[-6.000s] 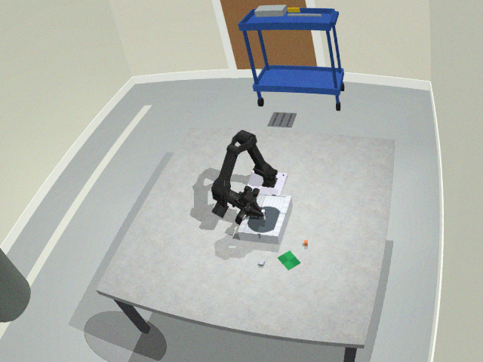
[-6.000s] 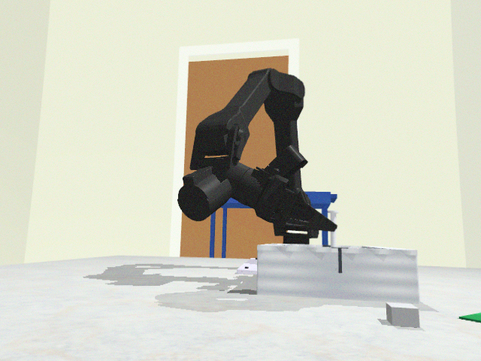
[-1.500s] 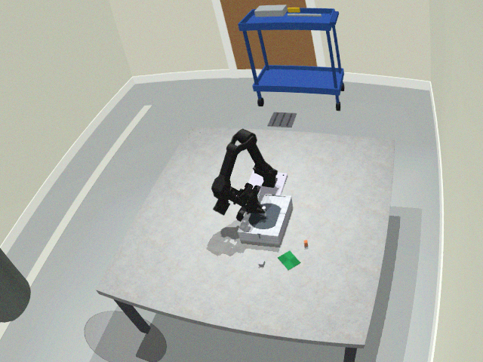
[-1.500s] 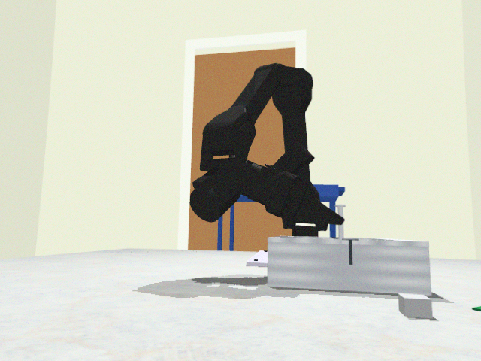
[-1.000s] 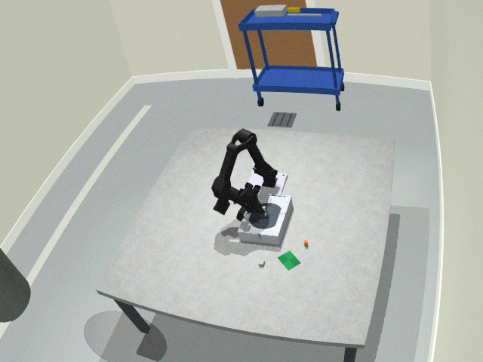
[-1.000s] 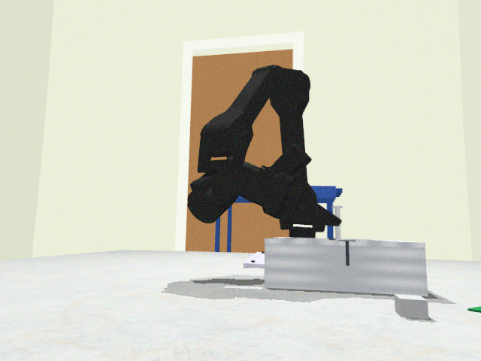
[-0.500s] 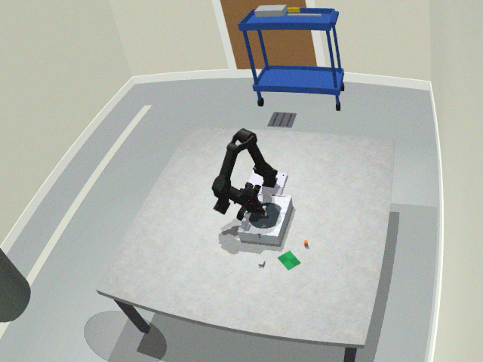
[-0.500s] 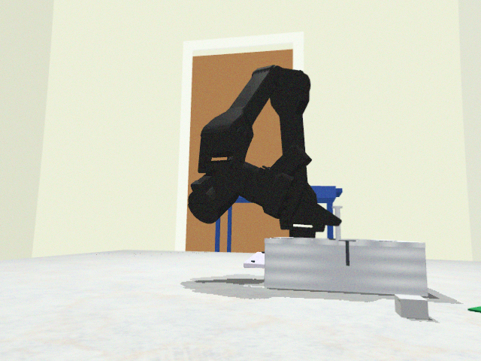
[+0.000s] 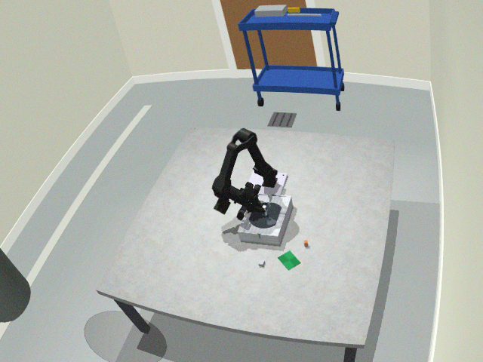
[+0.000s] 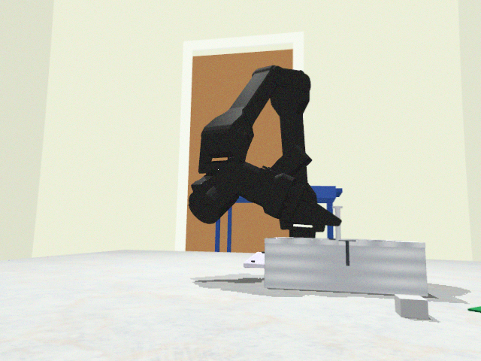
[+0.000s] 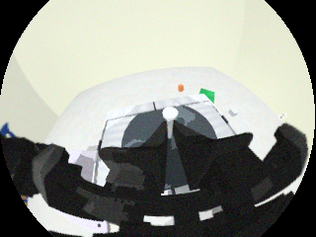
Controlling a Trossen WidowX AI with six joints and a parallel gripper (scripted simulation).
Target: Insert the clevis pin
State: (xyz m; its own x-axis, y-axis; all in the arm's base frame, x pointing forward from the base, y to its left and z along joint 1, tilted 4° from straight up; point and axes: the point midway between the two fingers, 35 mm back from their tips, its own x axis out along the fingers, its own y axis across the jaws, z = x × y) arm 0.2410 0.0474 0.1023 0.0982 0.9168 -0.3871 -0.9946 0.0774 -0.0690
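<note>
Now: the steel clevis pin right at my gripper tip. Round my gripper tip: dark aluminium disc: 30 mm below; then small orange cube: 90 mm ahead, 210 mm to the left, 70 mm below; then rimmed steel tray: 10 mm to the right, 40 mm below.
</note>
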